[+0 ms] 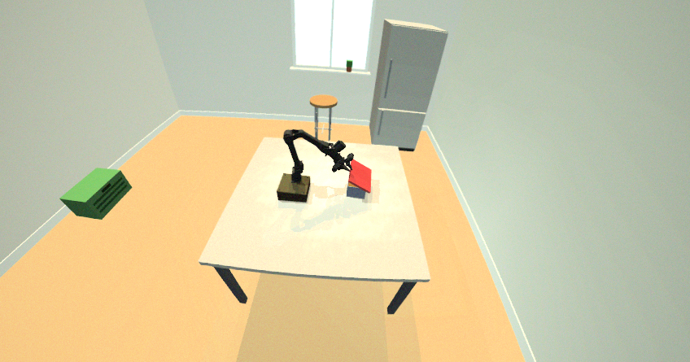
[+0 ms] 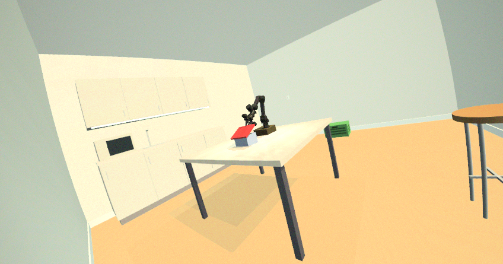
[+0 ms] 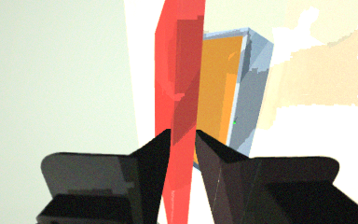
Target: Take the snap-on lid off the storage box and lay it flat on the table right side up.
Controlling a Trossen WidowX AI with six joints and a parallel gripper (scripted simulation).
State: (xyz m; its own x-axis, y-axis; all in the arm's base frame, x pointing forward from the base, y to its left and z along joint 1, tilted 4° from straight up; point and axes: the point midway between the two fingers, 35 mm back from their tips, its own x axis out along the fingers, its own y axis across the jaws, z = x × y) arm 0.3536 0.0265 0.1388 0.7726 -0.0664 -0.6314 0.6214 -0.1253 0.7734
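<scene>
The red lid is 70 mm ahead of my gripper tip and 40 mm below it. The rest, counted from my gripper tip: storage box 120 mm below, 60 mm ahead.
</scene>
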